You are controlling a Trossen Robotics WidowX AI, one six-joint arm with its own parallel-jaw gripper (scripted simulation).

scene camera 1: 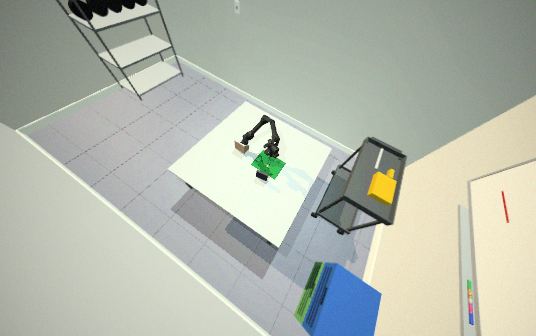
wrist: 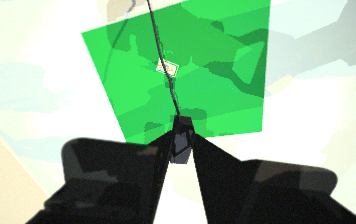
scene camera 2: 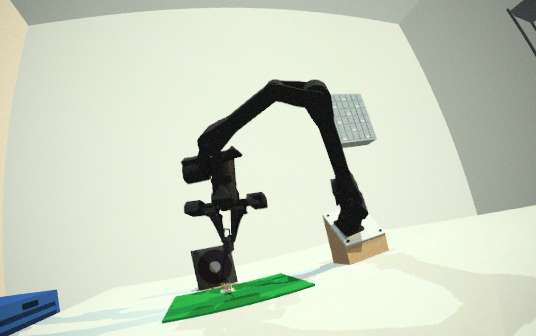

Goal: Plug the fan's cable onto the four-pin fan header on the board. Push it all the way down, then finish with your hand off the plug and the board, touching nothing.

Note:
In view: my gripper [scene camera 2: 228, 242], a dark fan plug [wrist: 185, 124], a black square fan [scene camera 2: 208, 263] and a green board [wrist: 220, 81].
My gripper also shows in the wrist view [wrist: 183, 136].

